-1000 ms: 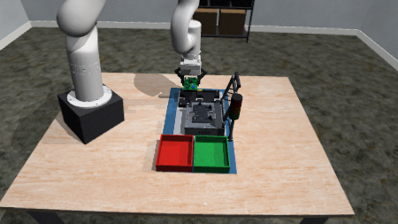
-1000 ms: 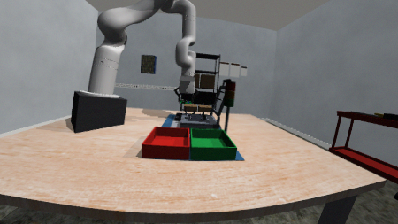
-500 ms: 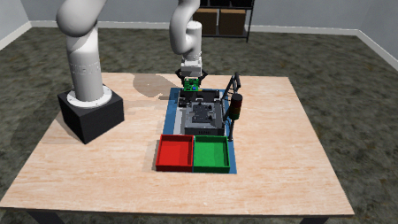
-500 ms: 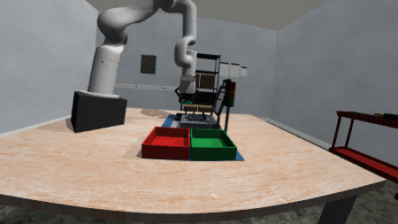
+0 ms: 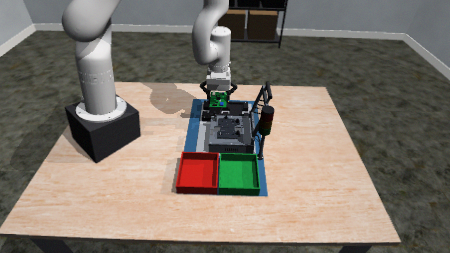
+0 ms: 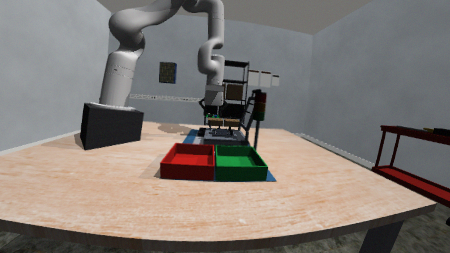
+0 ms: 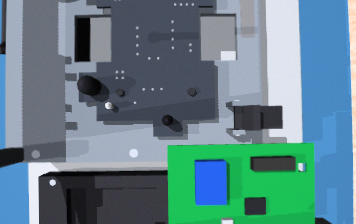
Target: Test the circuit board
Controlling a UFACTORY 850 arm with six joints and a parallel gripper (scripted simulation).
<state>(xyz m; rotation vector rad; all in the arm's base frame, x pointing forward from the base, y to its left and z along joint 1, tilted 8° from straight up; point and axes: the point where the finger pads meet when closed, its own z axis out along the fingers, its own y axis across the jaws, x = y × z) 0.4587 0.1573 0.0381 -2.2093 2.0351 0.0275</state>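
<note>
Right now my hand is 60 mm short of the dark nest, 110 mm to the left of it and 60 mm above it. Also, from my hand: clear lid (180 mm ahead, 110 mm to the right, 60 mm above); red bin (30 mm behind, 330 mm to the right, 110 mm below); green circuit board (right at my hand).
</note>
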